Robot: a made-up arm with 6 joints.
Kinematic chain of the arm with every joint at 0, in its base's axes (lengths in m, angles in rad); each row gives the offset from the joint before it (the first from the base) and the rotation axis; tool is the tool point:
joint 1: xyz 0 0 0.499 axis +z
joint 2: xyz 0 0 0 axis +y
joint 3: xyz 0 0 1.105 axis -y
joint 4: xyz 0 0 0 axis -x
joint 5: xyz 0.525 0 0 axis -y
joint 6: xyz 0 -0.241 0 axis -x
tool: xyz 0 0 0
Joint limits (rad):
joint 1: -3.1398..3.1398
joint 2: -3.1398..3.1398
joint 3: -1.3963..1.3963
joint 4: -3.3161..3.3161
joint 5: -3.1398..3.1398
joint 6: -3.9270..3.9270
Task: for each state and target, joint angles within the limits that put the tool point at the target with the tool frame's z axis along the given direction. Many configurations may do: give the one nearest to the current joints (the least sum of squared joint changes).
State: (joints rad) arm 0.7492 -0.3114 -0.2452 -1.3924 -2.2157 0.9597
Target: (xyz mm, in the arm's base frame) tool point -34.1 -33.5 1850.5 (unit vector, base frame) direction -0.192 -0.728 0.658
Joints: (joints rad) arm 1.3454 -0.4598 0.6448 -1.6778 -2.0440 1.2867
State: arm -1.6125 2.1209 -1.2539 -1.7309 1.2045 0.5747
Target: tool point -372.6 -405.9 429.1 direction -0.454 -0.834 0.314
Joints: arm -2.1681 1.5216 -0.9923 -1.2333 1.5590 0.3202
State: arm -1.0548 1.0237 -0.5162 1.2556 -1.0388 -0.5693
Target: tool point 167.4 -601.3 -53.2 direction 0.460 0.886 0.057
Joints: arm -1.3295 1.7580 -1.1690 1.6492 -0.8197 0.1640
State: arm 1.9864 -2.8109 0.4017 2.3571 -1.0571 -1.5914
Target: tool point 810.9 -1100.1 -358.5 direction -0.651 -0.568 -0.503
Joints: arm 2.3613 -2.2955 0.8637 2.6403 -1.0945 -1.6319
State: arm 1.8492 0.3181 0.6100 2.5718 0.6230 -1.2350
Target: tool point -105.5 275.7 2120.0 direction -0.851 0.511 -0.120
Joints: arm 1.1322 0.0559 1.1441 2.6511 0.0996 -0.9318
